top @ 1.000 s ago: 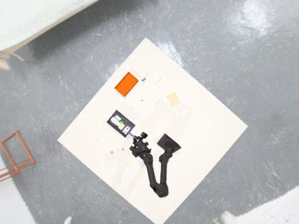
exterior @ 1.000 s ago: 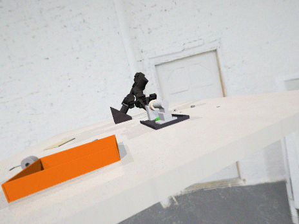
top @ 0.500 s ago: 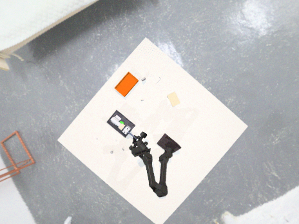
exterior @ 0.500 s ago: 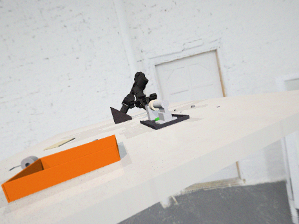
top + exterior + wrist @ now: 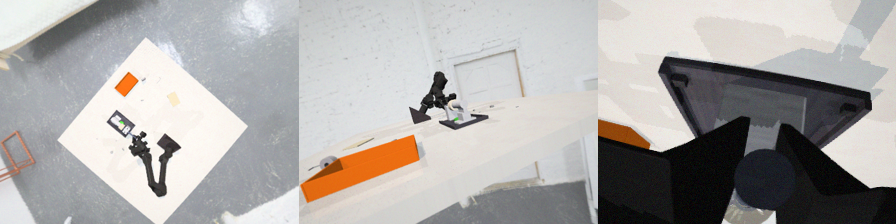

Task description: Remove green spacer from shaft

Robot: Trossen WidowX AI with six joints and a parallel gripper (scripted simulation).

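Right now my gripper tip is 60 mm short of the dark grey shaft and 20 mm below it. From my gripper tip the other things lie so: orange tray 350 mm ahead, 310 mm to the right, 50 mm below; then green spacer 150 mm ahead, 40 mm below; then tan card 490 mm to the right, 70 mm behind, 50 mm below.
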